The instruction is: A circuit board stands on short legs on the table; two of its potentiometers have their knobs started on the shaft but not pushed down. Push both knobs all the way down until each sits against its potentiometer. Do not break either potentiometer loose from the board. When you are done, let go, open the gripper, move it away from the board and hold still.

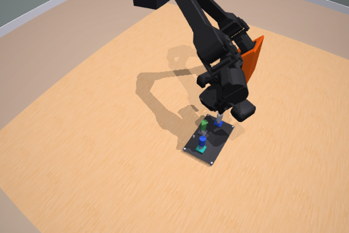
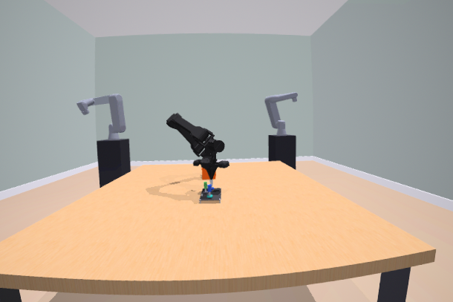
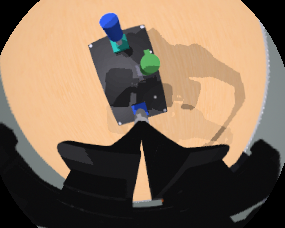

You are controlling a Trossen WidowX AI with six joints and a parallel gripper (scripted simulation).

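Right now my gripper tip is 3 cm above the blue potentiometer. Round my gripper tip: green knob (6 cm ahead, 3 cm to the right, 1 cm below).
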